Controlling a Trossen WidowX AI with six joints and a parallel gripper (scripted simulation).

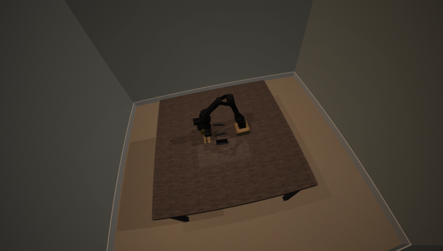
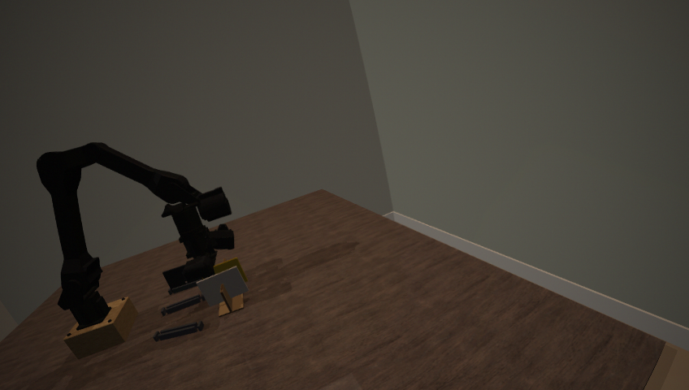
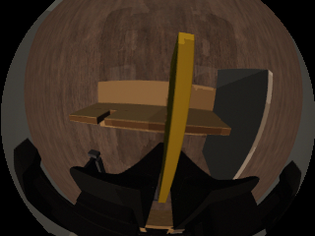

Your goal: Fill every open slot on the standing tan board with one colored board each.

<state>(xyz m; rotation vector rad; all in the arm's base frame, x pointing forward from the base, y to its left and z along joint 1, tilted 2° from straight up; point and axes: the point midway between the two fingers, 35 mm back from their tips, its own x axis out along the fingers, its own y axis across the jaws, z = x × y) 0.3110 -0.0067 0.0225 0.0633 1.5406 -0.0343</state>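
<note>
Right now the yellow board is 30 mm ahead of my gripper tip and 10 mm above it. The rest, counted from my gripper tip: tan board: 30 mm ahead, 10 mm below; then dark board: 100 mm behind, 120 mm to the left, 10 mm below.
</note>
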